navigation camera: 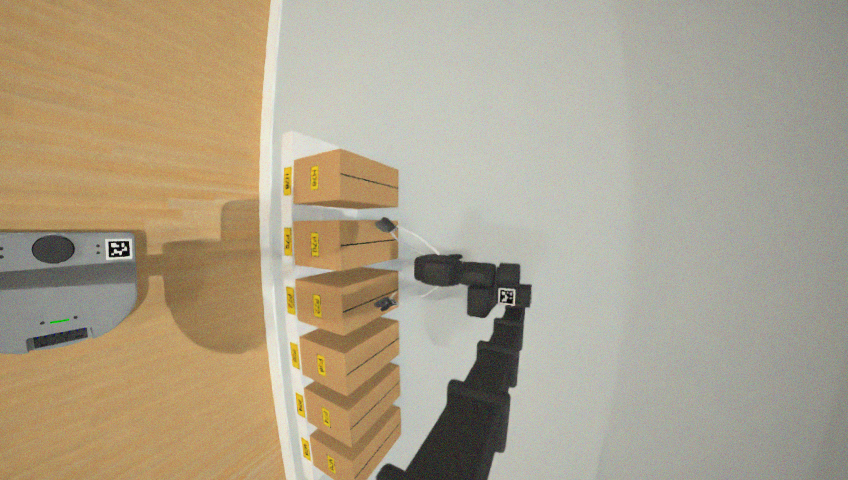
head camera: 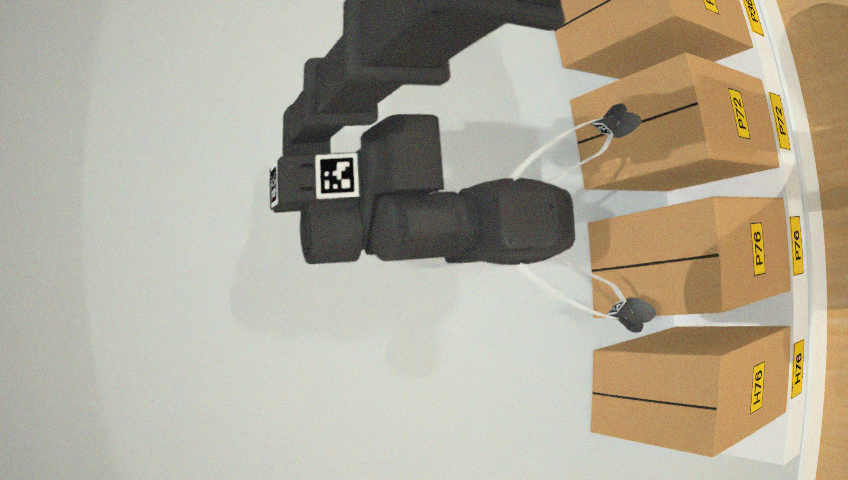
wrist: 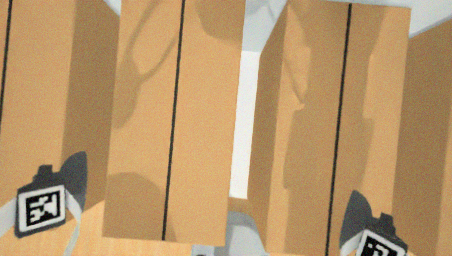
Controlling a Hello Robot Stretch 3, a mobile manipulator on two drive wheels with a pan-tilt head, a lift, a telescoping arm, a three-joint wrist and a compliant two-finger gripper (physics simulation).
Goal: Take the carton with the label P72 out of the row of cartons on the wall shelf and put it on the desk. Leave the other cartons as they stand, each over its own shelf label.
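Frame: origin at the robot's base, x back, y right, z up, level; millimetres.
Where they show: gripper, between the fingertips: (navigation camera: 376,263) (head camera: 646,216); robot's base, origin of its link: (navigation camera: 55,248).
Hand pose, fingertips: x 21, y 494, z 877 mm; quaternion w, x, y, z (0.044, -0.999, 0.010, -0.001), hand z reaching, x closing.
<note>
Each offset is from my fingertips to the top centre of the thing. "*": to the spot under its first point. Level surfaces: height alone.
The carton P72 @(dy +58, dx +110, dz -52 mm) (head camera: 672,154) (navigation camera: 324,303) stands in the row over its shelf label P72 @(* dy -74, dx +117, dz -249 mm) (head camera: 780,120); its top also shows right of centre in the wrist view (wrist: 345,150). My gripper (head camera: 626,217) (navigation camera: 385,264) (wrist: 216,191) points down and is open and empty above the row. One fingertip hangs over the top of P72, the other near the gap between P76 and H76. The carton P76 @(dy +55, dx -50, dz -52 mm) (head camera: 660,231) (navigation camera: 321,255) (wrist: 200,125) lies between the fingertips in these views. The desk does not show.
The carton H76 @(dy +51, dx -214, dz -52 mm) (head camera: 654,374) (navigation camera: 321,190) (wrist: 30,100) ends the row. The carton P36 @(dy +62, dx +277, dz -52 mm) (head camera: 654,41) (navigation camera: 333,356) (wrist: 425,100) and further cartons stand beyond P72. The white wall shelf @(* dy -47, dx -322, dz -232 mm) (head camera: 767,443) (navigation camera: 289,145) bears them against the grey wall (navigation camera: 565,118). My base (navigation camera: 71,285) is on the wooden floor @(dz -876 mm) (navigation camera: 119,118).
</note>
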